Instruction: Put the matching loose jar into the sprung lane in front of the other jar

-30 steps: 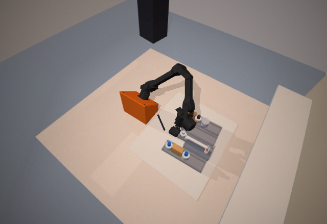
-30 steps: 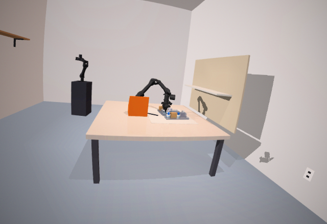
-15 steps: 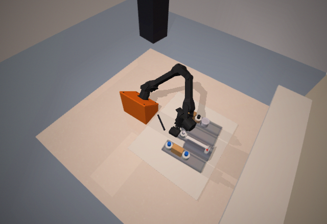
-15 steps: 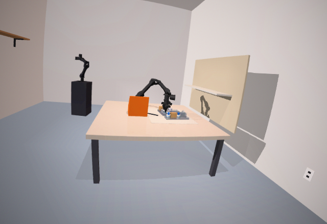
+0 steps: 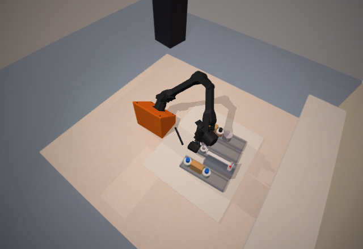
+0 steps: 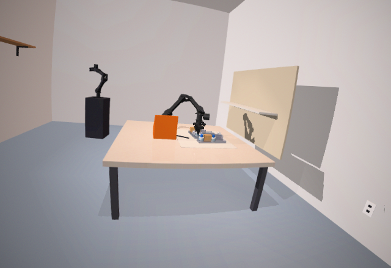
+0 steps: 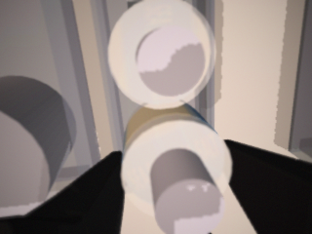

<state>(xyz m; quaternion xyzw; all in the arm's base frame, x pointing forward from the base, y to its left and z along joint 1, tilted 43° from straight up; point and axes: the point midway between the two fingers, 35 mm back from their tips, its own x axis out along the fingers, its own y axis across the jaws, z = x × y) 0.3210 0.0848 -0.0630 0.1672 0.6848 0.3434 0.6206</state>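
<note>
My gripper tip is now 150 mm past the black stick, 40 mm above it and 20 mm to the left of it. Round my gripper tip: red mark: 230 mm ahead, 20 mm above, 10 mm to the left.
</note>
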